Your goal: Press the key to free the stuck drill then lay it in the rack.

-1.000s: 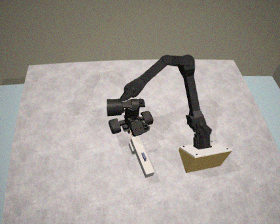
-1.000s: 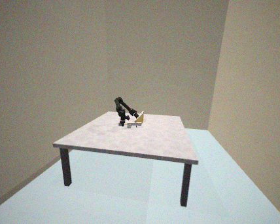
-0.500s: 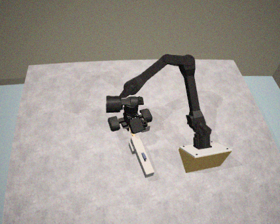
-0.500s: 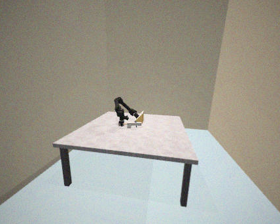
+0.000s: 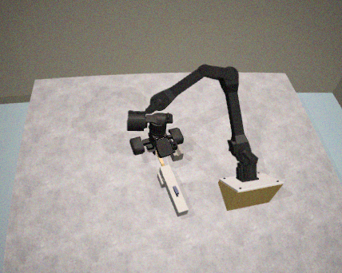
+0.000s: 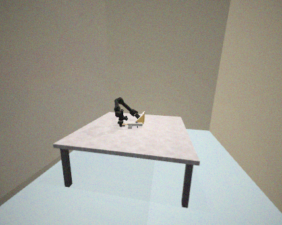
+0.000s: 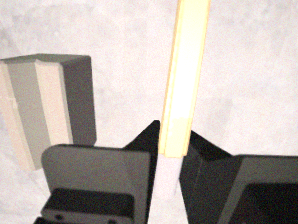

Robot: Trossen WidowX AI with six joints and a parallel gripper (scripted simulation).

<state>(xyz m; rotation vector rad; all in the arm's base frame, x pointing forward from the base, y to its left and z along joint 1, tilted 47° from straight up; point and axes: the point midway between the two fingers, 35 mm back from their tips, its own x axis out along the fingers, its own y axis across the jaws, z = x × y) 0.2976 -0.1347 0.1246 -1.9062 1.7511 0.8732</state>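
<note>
The drill is 40 mm to the left of my gripper tip, 30 mm above it and 10 mm behind it. Also, from my gripper tip: rack 70 mm behind; then blue key 200 mm to the left, 40 mm above, 30 mm behind; then holder block 170 mm to the left, 30 mm behind, 30 mm above.
</note>
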